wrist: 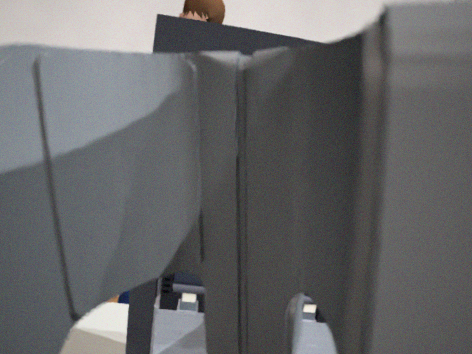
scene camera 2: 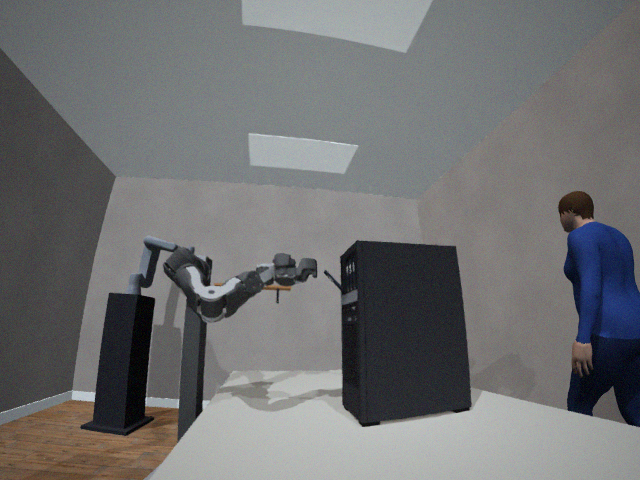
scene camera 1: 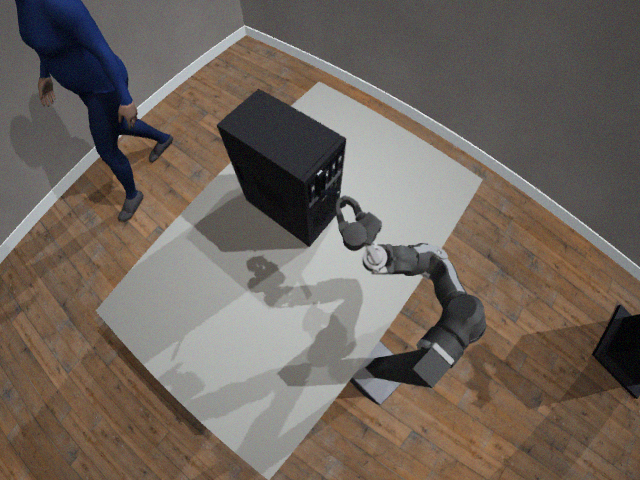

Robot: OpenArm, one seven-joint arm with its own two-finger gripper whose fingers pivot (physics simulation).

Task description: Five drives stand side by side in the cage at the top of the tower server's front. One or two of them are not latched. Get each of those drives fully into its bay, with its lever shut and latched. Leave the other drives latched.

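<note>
The black tower server stands upright. Its drive cage is at the top of the front. One dark lever sticks out from the front and slants upward; the other drives' latch states cannot be told. My gripper is shut and empty, with its fingers together. It is in front of the cage, a short gap from the lever in scene camera 2. In the wrist view the fingers hide most of the drives; a cream latch piece shows below them.
The tower stands on a pale table. A person in blue is behind the tower. A black pedestal with a grey arm on it stands at the back left in scene camera 2.
</note>
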